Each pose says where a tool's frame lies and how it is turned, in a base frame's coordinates. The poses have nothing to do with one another.
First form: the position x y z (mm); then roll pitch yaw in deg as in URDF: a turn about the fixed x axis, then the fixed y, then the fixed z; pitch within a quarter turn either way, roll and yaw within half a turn.
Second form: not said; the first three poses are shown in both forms.
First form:
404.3 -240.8 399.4 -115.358 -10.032 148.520
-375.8 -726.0 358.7 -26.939 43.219 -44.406
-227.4 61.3 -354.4 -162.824 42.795 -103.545
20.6 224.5 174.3 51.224 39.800 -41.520
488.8 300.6 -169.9 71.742 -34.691 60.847
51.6 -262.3 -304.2 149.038 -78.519 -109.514
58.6 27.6 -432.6 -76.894 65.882 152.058
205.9 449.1 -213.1 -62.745 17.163 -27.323
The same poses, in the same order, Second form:
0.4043 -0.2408 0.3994 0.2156 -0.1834 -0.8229 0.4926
-0.3758 -0.7260 0.3587 0.8695 -0.0652 0.4134 -0.2622
-0.2274 0.0613 -0.3544 0.3694 -0.5269 0.7569 0.1140
0.0206 0.2245 0.1743 0.7407 0.4889 0.1429 -0.4381
0.4888 0.3006 -0.1699 0.5785 0.6046 0.0749 0.5423
0.0516 -0.2623 -0.3042 0.6174 0.2926 -0.7069 0.1831
0.0586 0.0276 -0.4326 0.1694 0.5393 0.4036 -0.7195
0.2059 0.4491 -0.2131 0.8387 -0.4701 0.2454 -0.1239

